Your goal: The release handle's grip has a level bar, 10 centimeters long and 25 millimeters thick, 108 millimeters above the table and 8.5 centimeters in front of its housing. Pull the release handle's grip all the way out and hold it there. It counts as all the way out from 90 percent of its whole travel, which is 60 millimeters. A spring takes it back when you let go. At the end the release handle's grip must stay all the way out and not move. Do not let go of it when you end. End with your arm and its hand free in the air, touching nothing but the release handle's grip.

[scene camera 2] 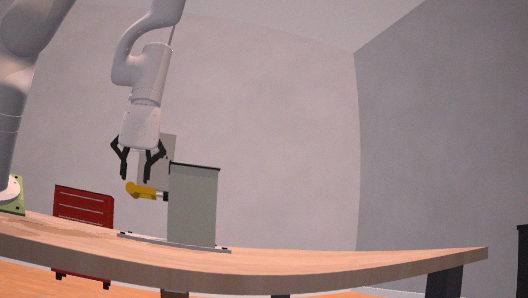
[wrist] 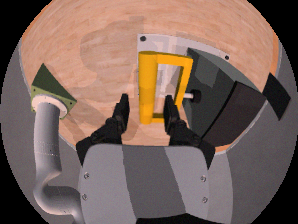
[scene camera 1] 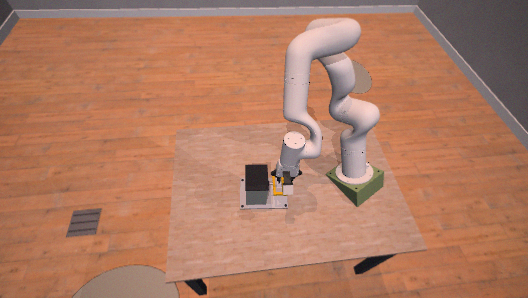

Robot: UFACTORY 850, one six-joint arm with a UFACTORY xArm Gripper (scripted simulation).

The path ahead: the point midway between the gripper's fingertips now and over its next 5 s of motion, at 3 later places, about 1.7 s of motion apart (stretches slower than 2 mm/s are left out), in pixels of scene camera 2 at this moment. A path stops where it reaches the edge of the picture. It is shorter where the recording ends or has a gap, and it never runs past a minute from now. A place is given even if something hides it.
My gripper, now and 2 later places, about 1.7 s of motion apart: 134, 181; 133, 198; 119, 198
